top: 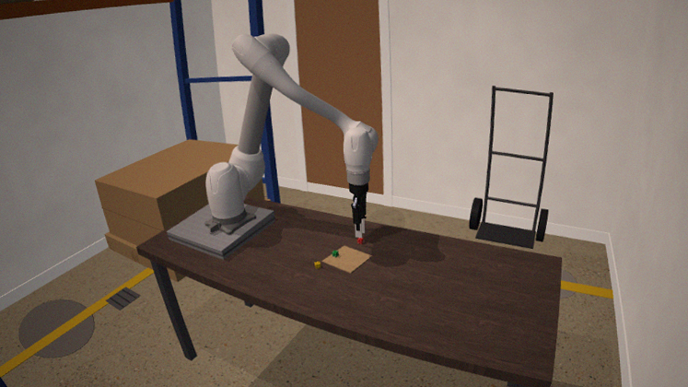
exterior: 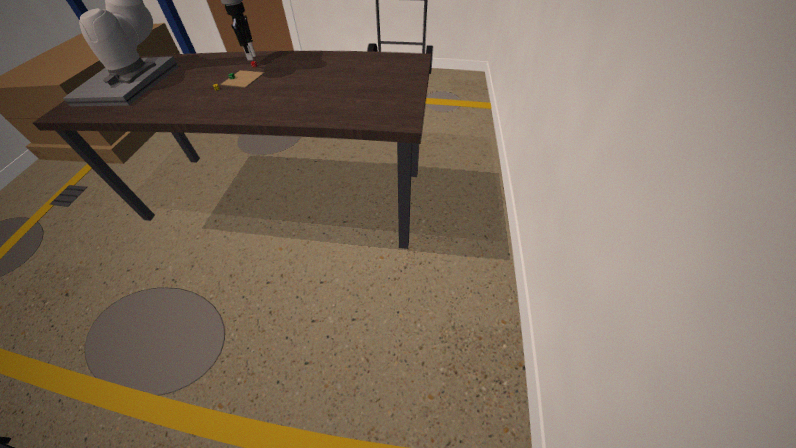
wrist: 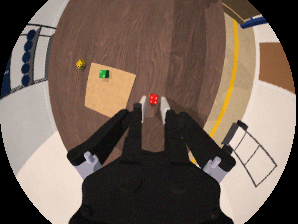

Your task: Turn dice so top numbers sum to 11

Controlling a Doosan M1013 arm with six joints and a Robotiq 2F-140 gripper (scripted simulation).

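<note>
Now: the red die 60 mm below my hand. The rest, counted from my hand: green die: 140 mm to the right, 60 mm below, 30 mm behind; tan mat: 130 mm to the right, 70 mm below, 20 mm ahead; yellow die: 230 mm to the right, 60 mm below, 50 mm behind.
</note>
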